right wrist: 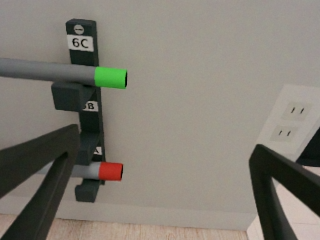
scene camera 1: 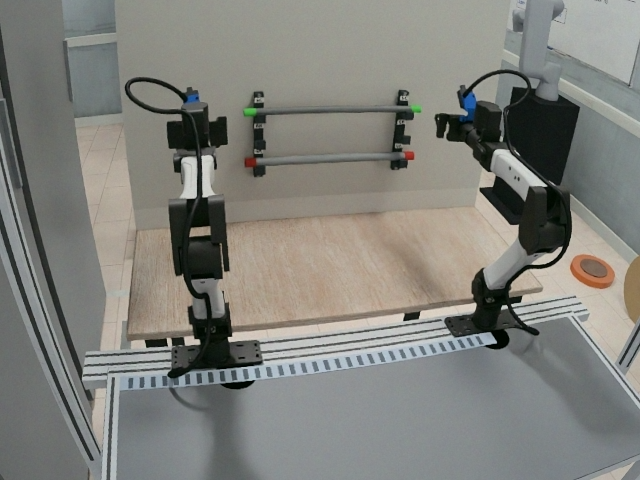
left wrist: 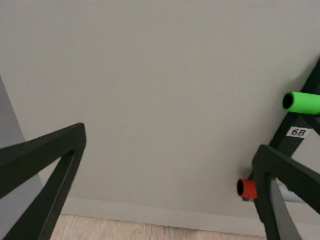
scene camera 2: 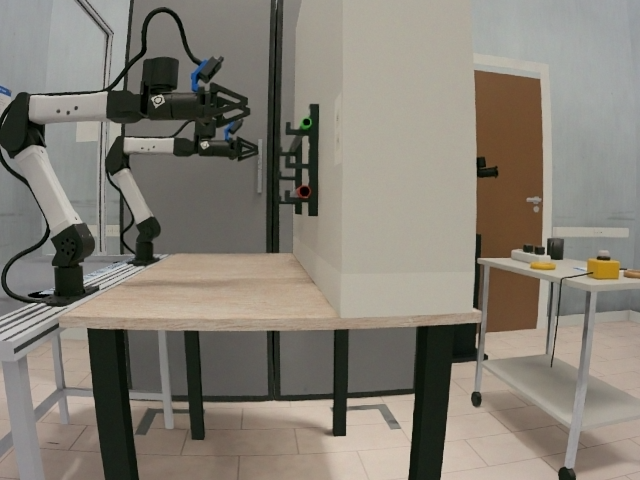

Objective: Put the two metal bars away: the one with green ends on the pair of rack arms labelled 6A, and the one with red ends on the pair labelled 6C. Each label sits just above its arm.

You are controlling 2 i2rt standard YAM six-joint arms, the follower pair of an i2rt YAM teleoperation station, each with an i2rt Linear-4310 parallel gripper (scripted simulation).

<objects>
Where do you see a beige wall panel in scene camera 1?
At 296,60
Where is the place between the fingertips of my left gripper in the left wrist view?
171,142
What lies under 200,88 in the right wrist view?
A beige wall panel.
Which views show my right gripper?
The right wrist view, scene camera 1 and scene camera 2 only.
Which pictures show my left gripper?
Scene camera 1, the left wrist view and scene camera 2 only.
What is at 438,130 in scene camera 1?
My right gripper.
</objects>
